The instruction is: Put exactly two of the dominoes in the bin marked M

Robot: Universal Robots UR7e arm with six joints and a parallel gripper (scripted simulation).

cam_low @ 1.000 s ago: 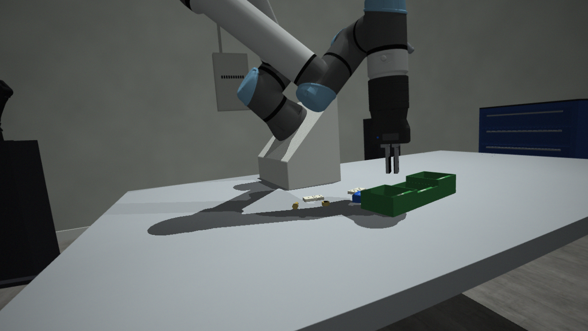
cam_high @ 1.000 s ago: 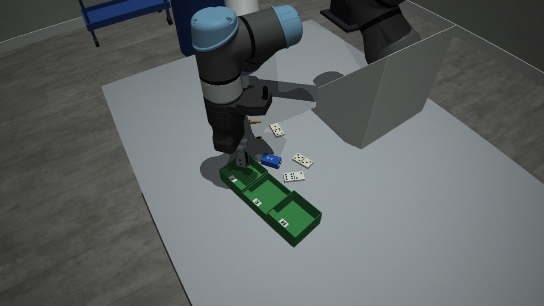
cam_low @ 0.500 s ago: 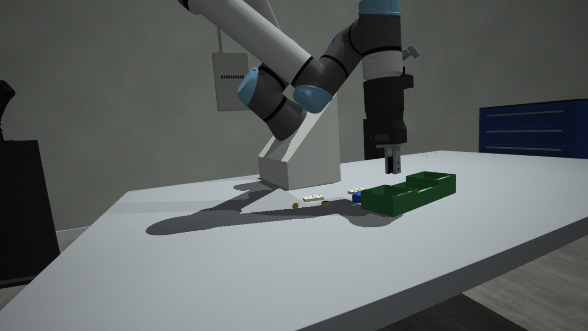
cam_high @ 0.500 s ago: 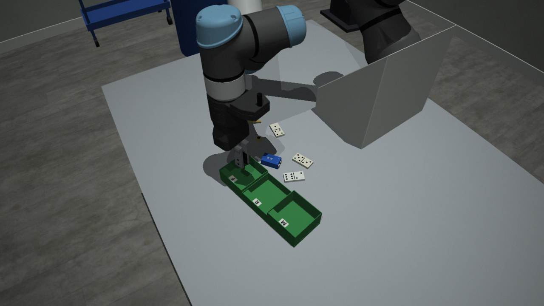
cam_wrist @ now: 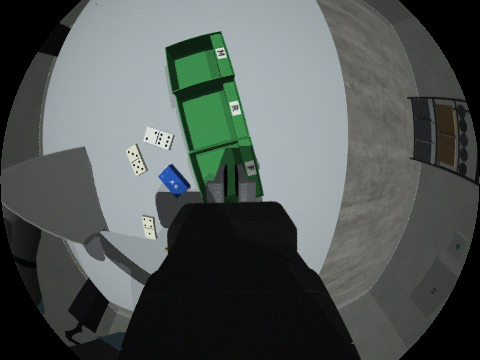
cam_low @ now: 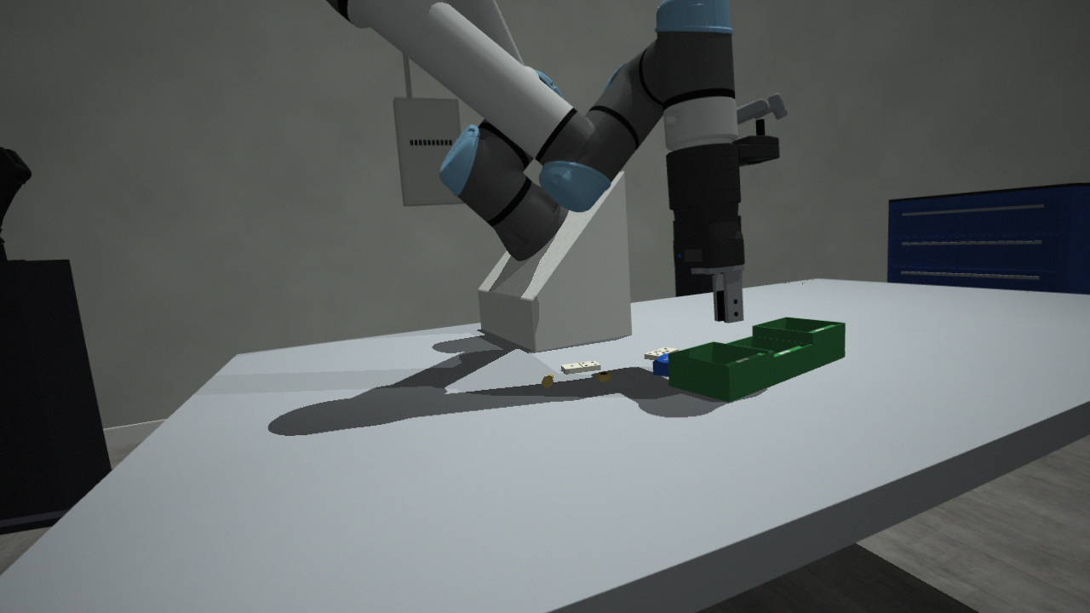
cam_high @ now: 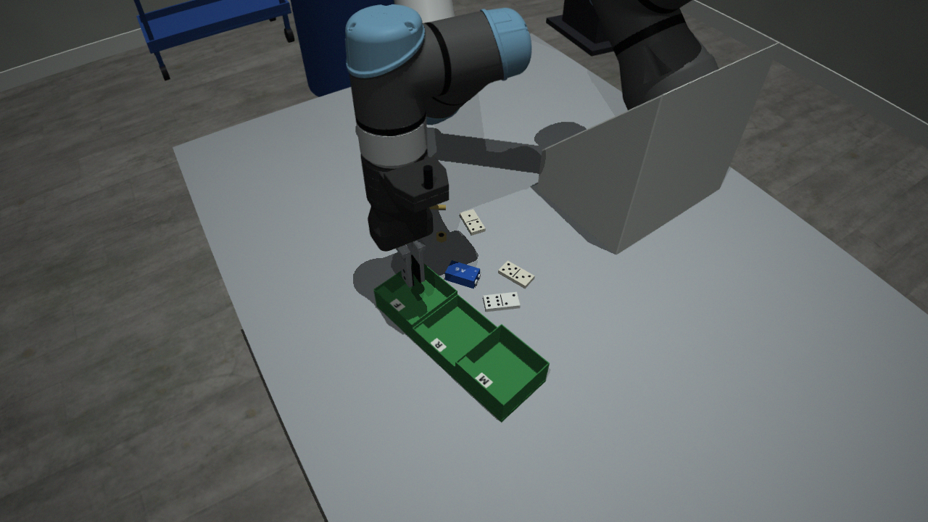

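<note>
Now: hand 30 mm past the green three-part bin, 70 mm to the right of it and 70 mm above it. The rest, counted from my hand: brass nut: 90 mm behind, 120 mm to the right, 90 mm below; then brass bolt: 110 mm behind, 190 mm to the right, 90 mm below; then blue battery: 90 mm behind, 20 mm to the right, 80 mm below.
</note>
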